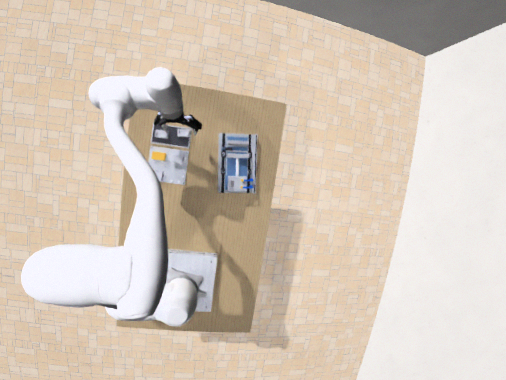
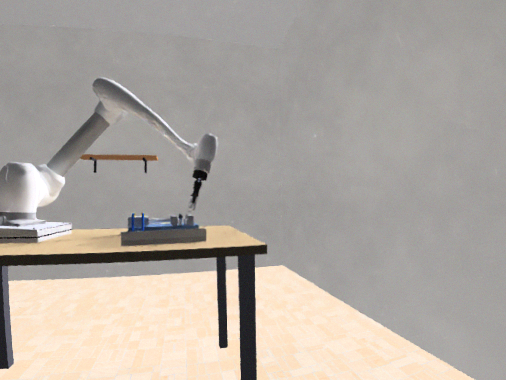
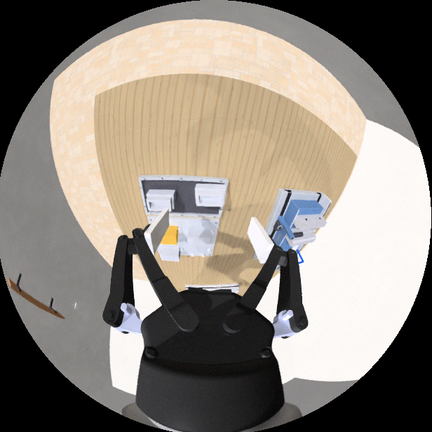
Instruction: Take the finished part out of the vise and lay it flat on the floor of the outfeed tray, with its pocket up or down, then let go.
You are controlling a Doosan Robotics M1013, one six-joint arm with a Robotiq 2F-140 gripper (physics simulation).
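Places are measured from the arm's base along level axes (x right, y ahead, z up), in centimetres.
Pixels of known places: gripper, fingertip midpoint: [image 1: 181,131] [image 2: 190,211]; arm's base, origin of the base link: [image 1: 182,287] [image 2: 15,224].
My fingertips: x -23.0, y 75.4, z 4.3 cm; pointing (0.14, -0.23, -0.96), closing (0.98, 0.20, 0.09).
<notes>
For each thing: its top centre in the pictures, then the offset to it from my fingertips. Level surfaces: height alone.
- second pale grey block, middle of its top: [image 1: 183,132] dx +0.5, dy +0.1, dz -5.7 cm
- grey vise, middle of its top: [image 2: 163,215] [image 1: 239,163] dx +30.3, dy -5.5, dz -0.5 cm
- light grey plate, middle of its top: [image 1: 167,165] dx -2.2, dy -17.6, dz -9.6 cm
- orange block, middle of its top: [image 1: 158,156] dx -7.3, dy -14.4, dz -6.0 cm
- wooden table, its level: dz -10.4 cm
The outfeed tray [image 1: 171,142] [image 3: 184,177] has a dark floor and a pale rim. A pale grey block [image 1: 161,133] [image 3: 161,199] lies at its left. A second pale grey block [image 1: 183,132] [image 3: 210,194], apparently the finished part, lies at its right. Which way its pocket faces cannot be told. My gripper [image 1: 177,128] [image 2: 192,206] [image 3: 209,221] is wide open and empty, above the tray area, with its fingers apart from both blocks. The blue and grey vise [image 1: 237,138] [image 2: 172,226] [image 3: 306,207] stands to the right; I cannot make out a part between its jaws.
A light grey plate [image 1: 172,172] [image 3: 210,247] adjoins the tray and bears an orange block [image 1: 158,156] [image 3: 170,235]. The wooden table [image 1: 200,225] [image 2: 230,237] [image 3: 190,125] carries everything. The arm's base plate [image 1: 207,262] [image 2: 55,230] is at the table's other end.
</notes>
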